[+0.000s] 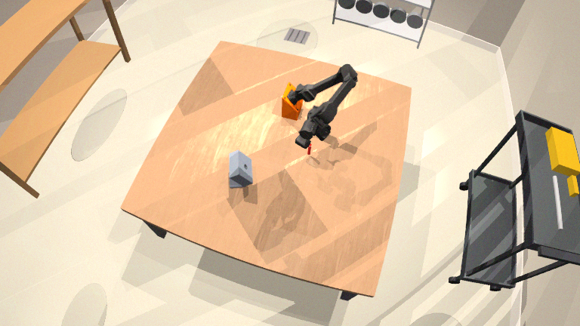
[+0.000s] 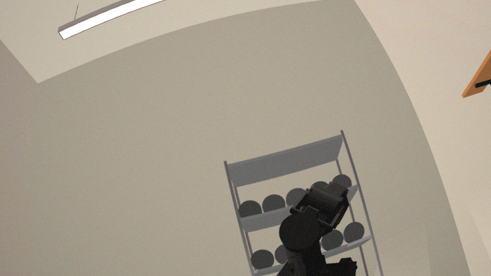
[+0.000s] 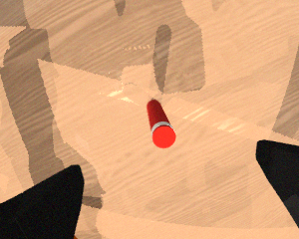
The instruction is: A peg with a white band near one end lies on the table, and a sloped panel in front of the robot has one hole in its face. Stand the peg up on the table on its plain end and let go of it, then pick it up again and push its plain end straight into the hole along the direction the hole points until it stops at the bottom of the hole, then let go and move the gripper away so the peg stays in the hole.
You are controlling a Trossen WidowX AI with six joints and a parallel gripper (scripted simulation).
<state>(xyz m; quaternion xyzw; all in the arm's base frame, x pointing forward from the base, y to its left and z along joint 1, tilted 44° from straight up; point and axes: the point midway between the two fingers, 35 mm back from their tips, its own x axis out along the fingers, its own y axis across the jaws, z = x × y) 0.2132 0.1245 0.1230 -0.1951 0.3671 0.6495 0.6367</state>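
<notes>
Now: gripper tip 50 mm above the red peg. The rest, counted from my gripper tip: grey sloped panel 240 mm ahead, 250 mm to the right, 40 mm below.
</notes>
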